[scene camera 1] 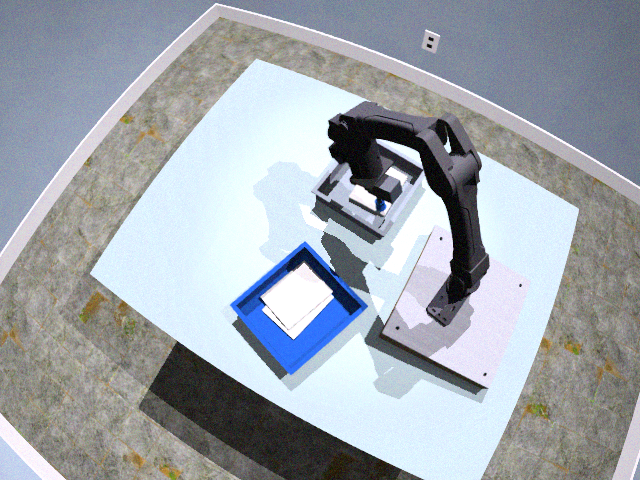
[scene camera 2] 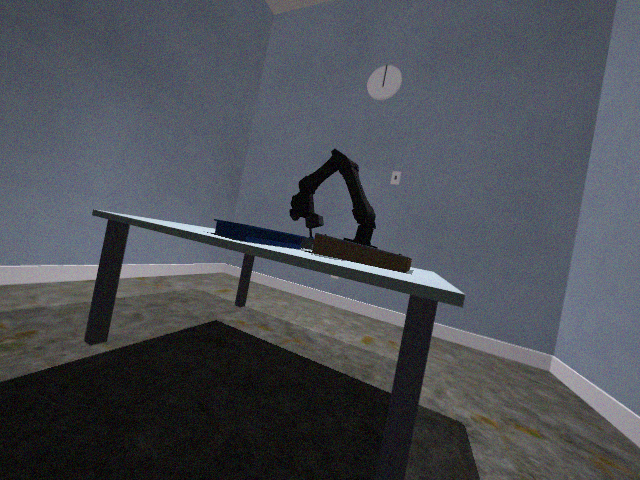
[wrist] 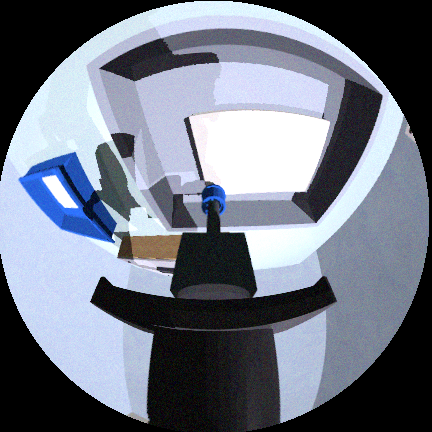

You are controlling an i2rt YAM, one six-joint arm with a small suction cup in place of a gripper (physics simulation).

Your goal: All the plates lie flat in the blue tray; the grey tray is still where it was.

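Frame: origin at the arm's base, x ahead, y left, z up, level; metres.
Seen in the pictures: hand, tool point: (scene camera 1: pixel 381 207) (wrist: pixel 213 194); arm's base, link origin: (scene camera 1: pixel 457 287) (scene camera 2: pixel 361 245).
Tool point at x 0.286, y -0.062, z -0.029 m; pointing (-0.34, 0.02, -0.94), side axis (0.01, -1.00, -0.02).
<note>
Pixels of each thing's top centre, then the offset from my tool point to it.
- blue tray, top centre: (scene camera 1: pixel 297 306) (wrist: pixel 57 211) (scene camera 2: pixel 260 228) 0.342 m left, 0.008 m back, 0.020 m up
- white plate, top centre: (wrist: pixel 265 158) (scene camera 1: pixel 378 185) 0.057 m right, 0.047 m ahead, 0.016 m down
- grey tray, top centre: (wrist: pixel 265 162) (scene camera 1: pixel 372 179) (scene camera 2: pixel 307 237) 0.043 m right, 0.064 m ahead, 0.020 m up
Two white plates show in the blue tray (scene camera 1: pixel 338 318) (scene camera 2: pixel 253 233) (wrist: pixel 80 227): the upper one (scene camera 1: pixel 297 293) (wrist: pixel 60 191) lies over a lower one (scene camera 1: pixel 295 331), turned slightly against it. A white plate (scene camera 1: pixel 363 196) (wrist: pixel 260 152) lies in the grey tray (scene camera 1: pixel 344 210) (wrist: pixel 172 92); whether more lie under it I cannot tell. My gripper, a blue suction cup (scene camera 1: pixel 381 205) (wrist: pixel 214 199), is open and carries nothing. It is low over the grey tray, at the near edge of that plate. I cannot tell whether it touches. In scene camera 2 its tip is hidden.
The arm stands on a pale base board (scene camera 1: pixel 496 310) (scene camera 2: pixel 361 252) with a brown side, right of both trays. The blue tray is nearer the table's front edge than the grey tray. The grey tray's raised walls surround the cup. The arm hides part of the grey tray in scene camera 1.
</note>
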